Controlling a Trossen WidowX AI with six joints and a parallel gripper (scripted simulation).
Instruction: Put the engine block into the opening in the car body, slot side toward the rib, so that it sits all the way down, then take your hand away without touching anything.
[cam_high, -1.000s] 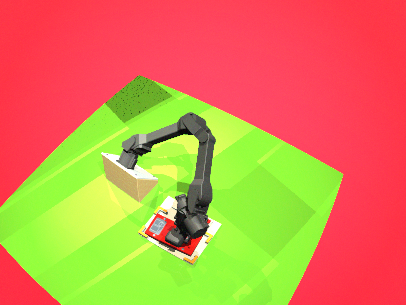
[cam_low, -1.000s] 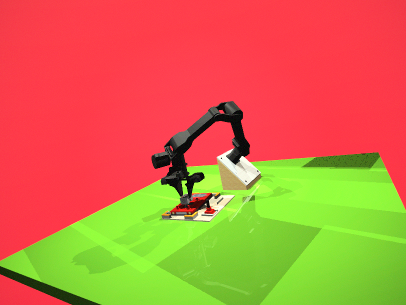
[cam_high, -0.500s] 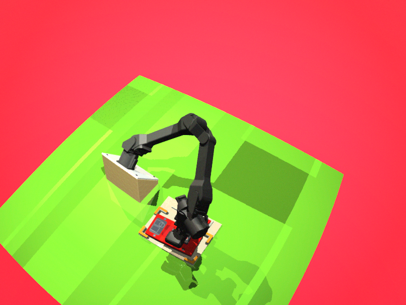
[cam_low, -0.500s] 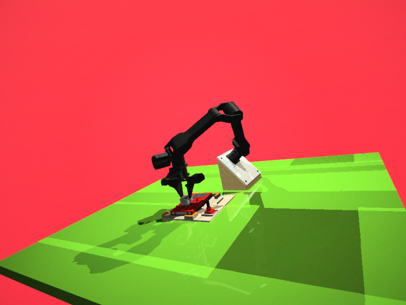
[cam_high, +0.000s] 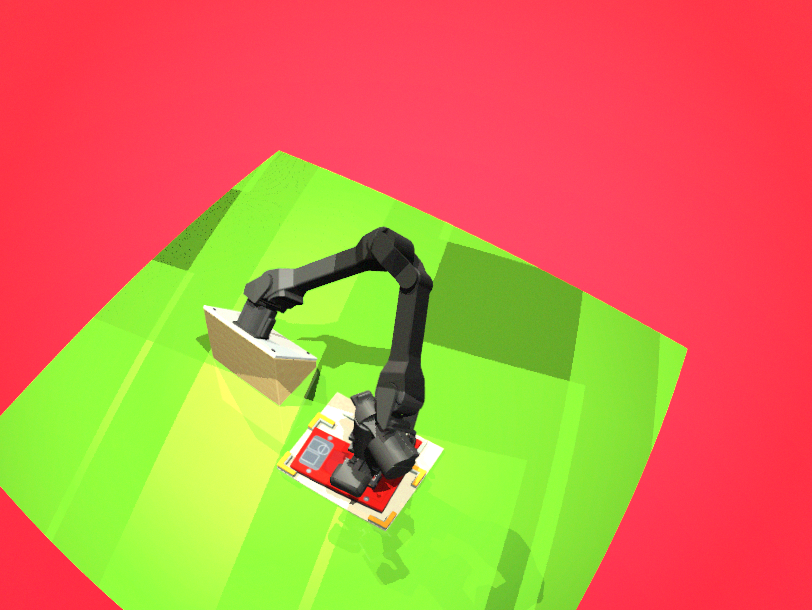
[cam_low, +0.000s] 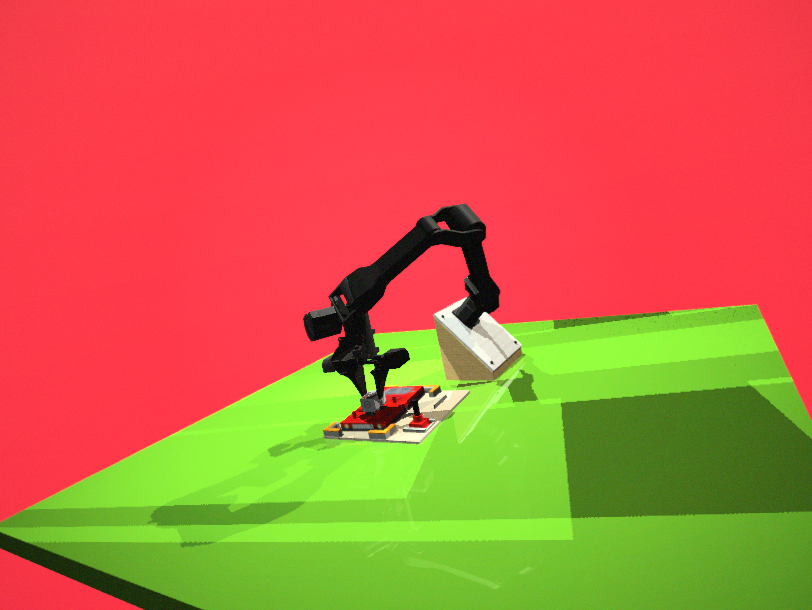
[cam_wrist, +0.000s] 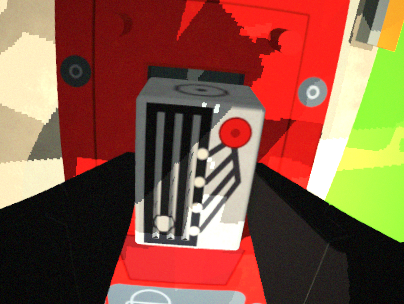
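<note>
Now: gripper tip 1 cm above the engine block.
</note>
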